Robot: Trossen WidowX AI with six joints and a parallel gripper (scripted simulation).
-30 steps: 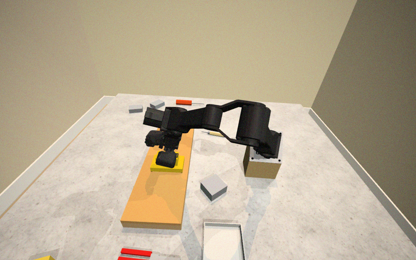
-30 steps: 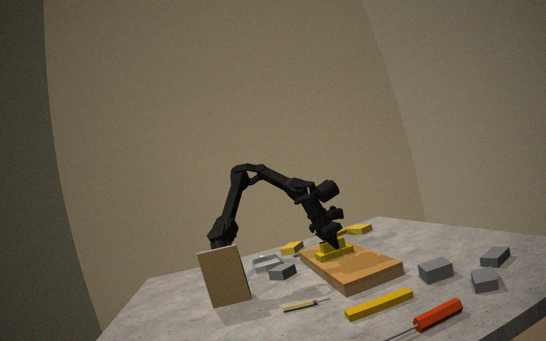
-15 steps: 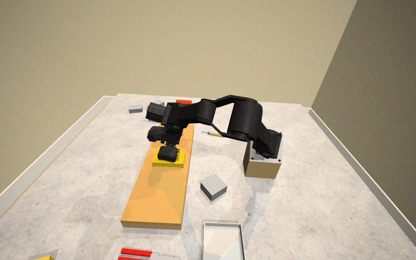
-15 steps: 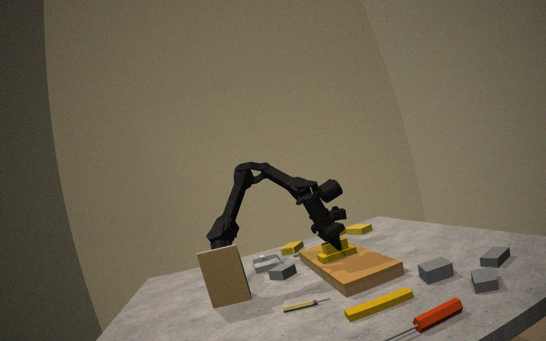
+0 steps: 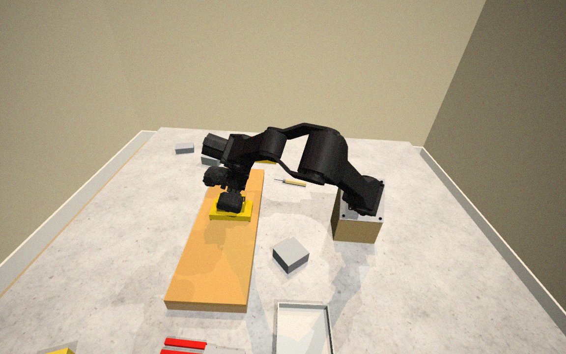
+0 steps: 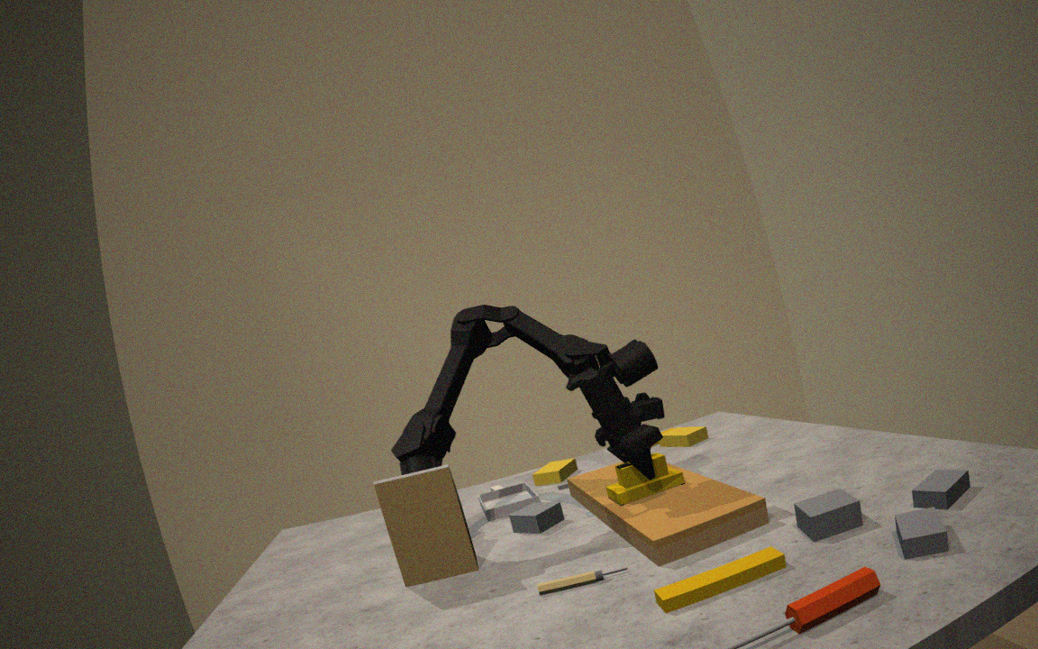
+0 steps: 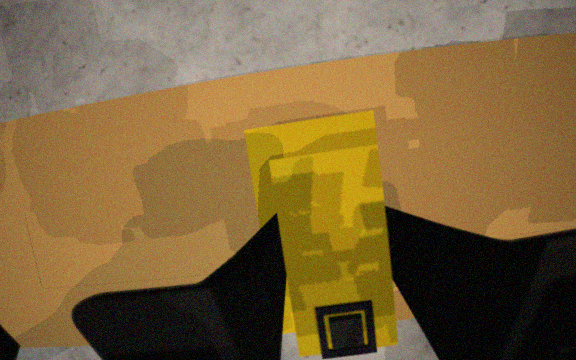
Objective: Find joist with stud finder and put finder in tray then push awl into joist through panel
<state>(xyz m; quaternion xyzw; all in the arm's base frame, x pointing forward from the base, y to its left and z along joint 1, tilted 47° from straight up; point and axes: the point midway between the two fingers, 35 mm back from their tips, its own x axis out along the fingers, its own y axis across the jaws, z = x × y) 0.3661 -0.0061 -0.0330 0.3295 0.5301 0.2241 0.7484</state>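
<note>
My gripper tip is 4 cm past the square light and 3 cm below it. From my gripper tip the other things lie so: white tray (21 cm behind, 35 cm to the left, 5 cm below); then wooden-handled awl (18 cm behind, 21 cm to the right, 6 cm below); then stud finder (2 cm behind, 2 cm above).
</note>
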